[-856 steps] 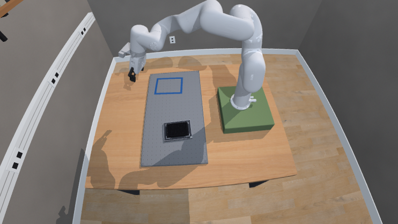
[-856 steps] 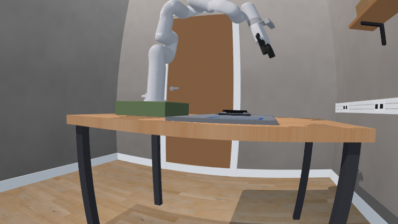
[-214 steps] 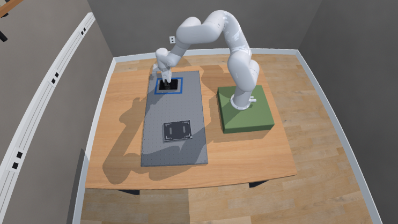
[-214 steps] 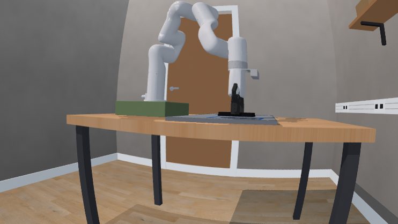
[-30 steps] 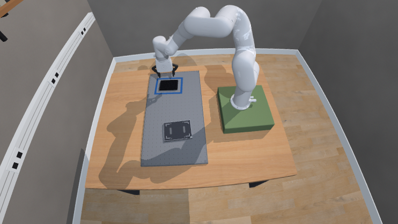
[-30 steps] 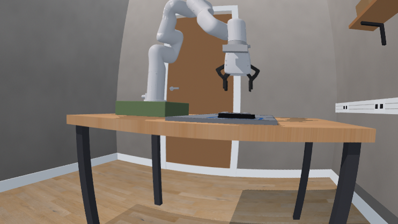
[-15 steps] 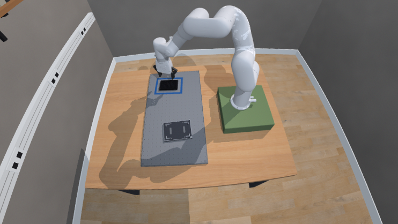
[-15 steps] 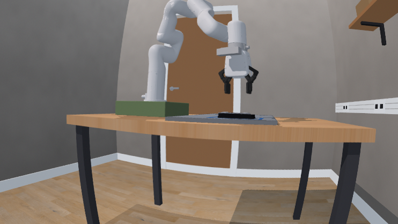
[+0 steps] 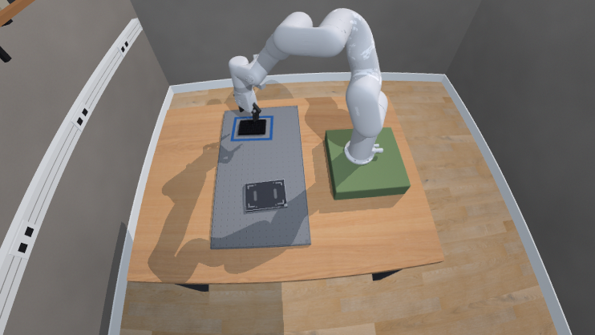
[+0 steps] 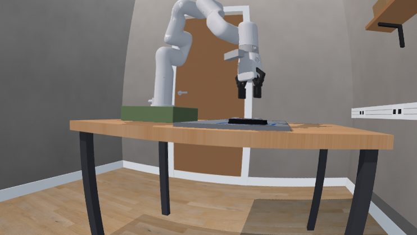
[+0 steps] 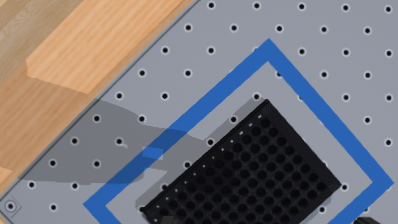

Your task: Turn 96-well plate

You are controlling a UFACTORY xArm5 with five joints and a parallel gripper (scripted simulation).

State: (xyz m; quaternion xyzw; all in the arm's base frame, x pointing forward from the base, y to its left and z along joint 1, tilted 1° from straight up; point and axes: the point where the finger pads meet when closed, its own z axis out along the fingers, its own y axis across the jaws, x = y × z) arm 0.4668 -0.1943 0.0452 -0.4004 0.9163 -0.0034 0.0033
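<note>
Now: the black 96-well plate 90 mm below my hand. Also, from my hand: plate nest N1: 360 mm to the left, 90 mm below, 80 mm behind.
</note>
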